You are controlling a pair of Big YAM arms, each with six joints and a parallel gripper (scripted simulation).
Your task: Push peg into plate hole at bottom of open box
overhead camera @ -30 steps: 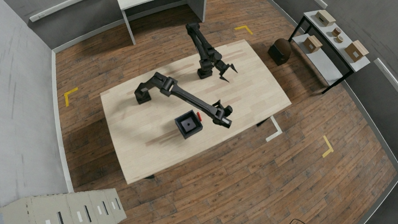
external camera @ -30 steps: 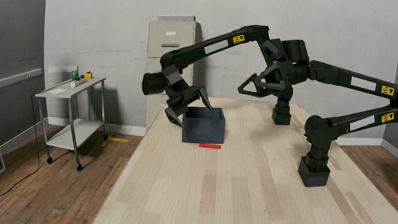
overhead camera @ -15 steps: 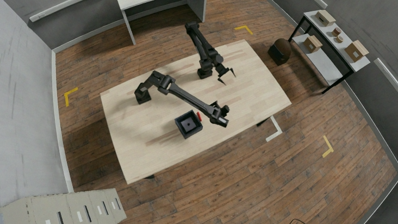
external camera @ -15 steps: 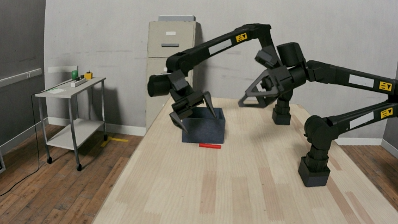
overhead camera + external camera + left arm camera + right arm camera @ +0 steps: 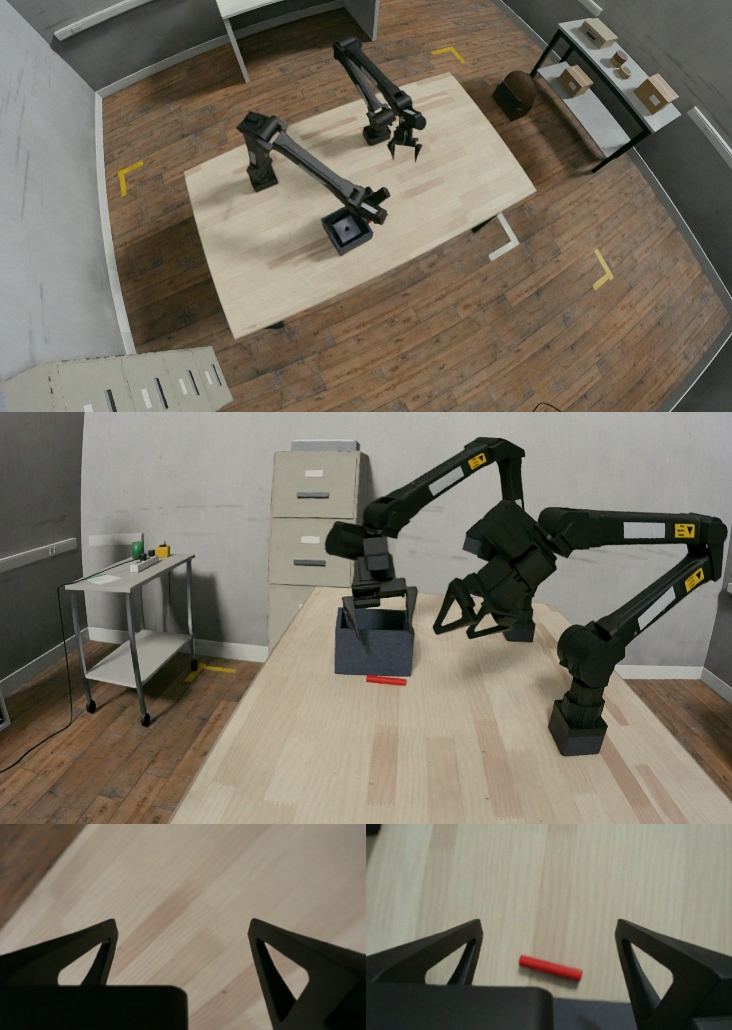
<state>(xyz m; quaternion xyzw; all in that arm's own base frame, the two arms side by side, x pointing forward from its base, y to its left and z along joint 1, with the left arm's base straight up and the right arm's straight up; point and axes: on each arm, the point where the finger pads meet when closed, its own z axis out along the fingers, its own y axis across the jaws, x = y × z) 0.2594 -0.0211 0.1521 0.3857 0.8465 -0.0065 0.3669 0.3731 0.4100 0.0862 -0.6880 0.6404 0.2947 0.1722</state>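
Note:
The red peg is 10 mm behind my right hand, 40 mm to the right of it and 120 mm below it. Also, from my right hand: grey plate 30 mm ahead, 160 mm to the right, 80 mm below; dark blue box 30 mm ahead, 150 mm to the right, 100 mm below.

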